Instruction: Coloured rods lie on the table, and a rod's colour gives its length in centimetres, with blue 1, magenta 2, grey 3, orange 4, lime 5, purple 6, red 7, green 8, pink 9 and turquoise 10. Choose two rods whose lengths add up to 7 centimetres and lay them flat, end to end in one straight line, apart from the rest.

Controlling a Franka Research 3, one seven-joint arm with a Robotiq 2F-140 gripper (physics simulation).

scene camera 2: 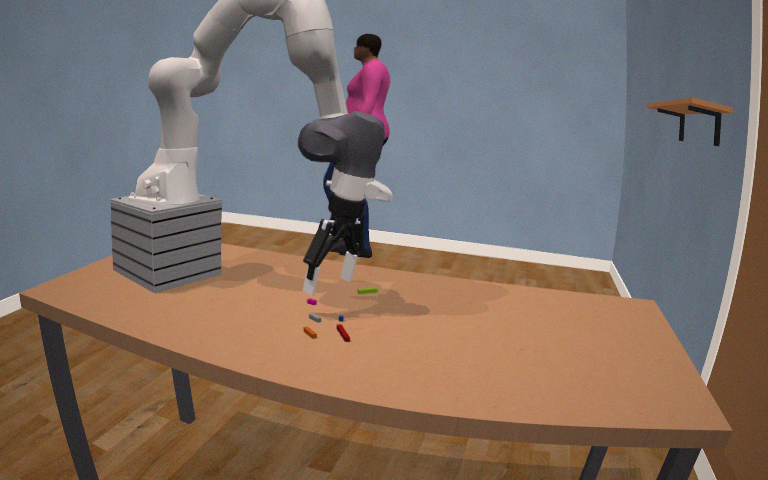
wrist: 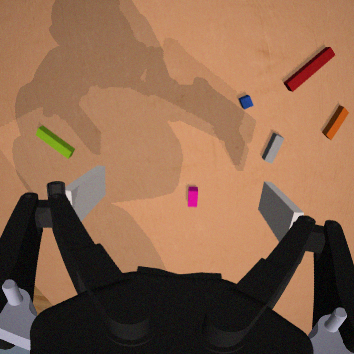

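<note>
My gripper point(scene camera 2: 329, 280) point(wrist: 183, 188) is open and empty, above the table. In the wrist view a short magenta rod point(scene camera 2: 311, 301) point(wrist: 193, 197) lies between the two fingertips, below them. A lime rod point(scene camera 2: 367, 290) point(wrist: 55, 142) lies flat beyond the left fingertip in the wrist view, apart from the others. A grey rod point(scene camera 2: 314, 318) point(wrist: 272, 148) lies beyond the right fingertip. A blue cube-like rod point(scene camera 2: 340, 318) point(wrist: 246, 102), an orange rod point(scene camera 2: 309, 332) point(wrist: 335, 122) and a red rod point(scene camera 2: 343, 332) point(wrist: 309, 69) lie near the grey one, all separate.
The rods lie on a brown wooden table point(scene camera 2: 509, 362). The arm's base stands on a grey slatted block point(scene camera 2: 186, 246) at the table's left end. A person point(scene camera 2: 370, 84) in a pink top stands behind the table. A wall shelf point(scene camera 2: 688, 105) is at the right.
</note>
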